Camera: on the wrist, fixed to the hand. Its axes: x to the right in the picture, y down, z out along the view.
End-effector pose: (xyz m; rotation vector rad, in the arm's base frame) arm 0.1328 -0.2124 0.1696 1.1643 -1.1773 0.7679
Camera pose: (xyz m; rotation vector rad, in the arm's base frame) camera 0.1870 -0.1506 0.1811 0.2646 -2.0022 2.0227
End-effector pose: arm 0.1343 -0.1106 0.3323 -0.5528 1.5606 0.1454
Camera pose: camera 0.0799 -0.1732 0.3280 0.9119 1.5918 1.0645
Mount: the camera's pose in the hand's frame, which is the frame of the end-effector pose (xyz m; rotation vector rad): 0.0184 -0.0302 -0.0751 0.2465 -0.0644 1.5138
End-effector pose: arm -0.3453 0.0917 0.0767 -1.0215 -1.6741 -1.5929
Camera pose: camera -0.3866 0.0200 0.0835 -1.5730 -0.6043 -0.3255
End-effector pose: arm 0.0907 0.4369 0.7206 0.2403 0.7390 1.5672
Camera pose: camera 0.0703 0.4301 0.6404 -1.2142 -0.6832 -2.7899
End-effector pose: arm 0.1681 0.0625 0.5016 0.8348 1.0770 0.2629
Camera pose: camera 0.1067 0.0880 0.4519 1.7519 0.2106 1.3576
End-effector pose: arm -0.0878 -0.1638 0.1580 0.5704 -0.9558 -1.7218
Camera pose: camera -0.0543 -0.2011 0.0918 -0.1376 -1.1571 -0.2627
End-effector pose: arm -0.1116 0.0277 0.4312 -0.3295 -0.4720 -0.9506
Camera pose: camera -0.1098 -0.0367 0.3788 -0.3774 -0.2645 0.5866
